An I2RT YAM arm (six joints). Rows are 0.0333 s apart.
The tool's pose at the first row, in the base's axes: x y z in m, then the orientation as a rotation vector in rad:
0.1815 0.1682 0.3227 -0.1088 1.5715 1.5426
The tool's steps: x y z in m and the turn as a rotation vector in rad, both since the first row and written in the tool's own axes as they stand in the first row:
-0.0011 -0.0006 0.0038 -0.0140 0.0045 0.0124
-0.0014 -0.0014 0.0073 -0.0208 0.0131 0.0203
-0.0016 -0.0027 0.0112 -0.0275 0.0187 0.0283
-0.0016 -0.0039 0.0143 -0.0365 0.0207 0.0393
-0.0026 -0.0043 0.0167 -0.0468 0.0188 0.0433
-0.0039 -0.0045 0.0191 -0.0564 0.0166 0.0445
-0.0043 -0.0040 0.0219 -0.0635 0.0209 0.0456
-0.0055 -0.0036 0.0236 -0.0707 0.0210 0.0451
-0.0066 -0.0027 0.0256 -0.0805 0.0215 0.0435
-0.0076 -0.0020 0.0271 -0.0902 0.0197 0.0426
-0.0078 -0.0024 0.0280 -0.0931 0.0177 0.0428
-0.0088 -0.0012 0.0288 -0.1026 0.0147 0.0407
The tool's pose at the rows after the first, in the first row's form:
0.1845 0.1707 0.3237 -0.1106 1.5678 1.5642
0.1870 0.1733 0.3239 -0.1151 1.5715 1.5772
0.1899 0.1761 0.3238 -0.1171 1.5729 1.5897
0.1923 0.1785 0.3234 -0.1152 1.5704 1.6058
0.1944 0.1799 0.3242 -0.1164 1.5620 1.6168
0.1965 0.1812 0.3253 -0.1191 1.5531 1.6249
0.1979 0.1834 0.3265 -0.1257 1.5512 1.6322
0.1992 0.1843 0.3279 -0.1302 1.5455 1.6375
0.2004 0.1856 0.3296 -0.1374 1.5378 1.6440
0.2013 0.1865 0.3310 -0.1421 1.5285 1.6506
0.2021 0.1871 0.3310 -0.1420 1.5247 1.6526
0.2024 0.1875 0.3327 -0.1465 1.5142 1.6579

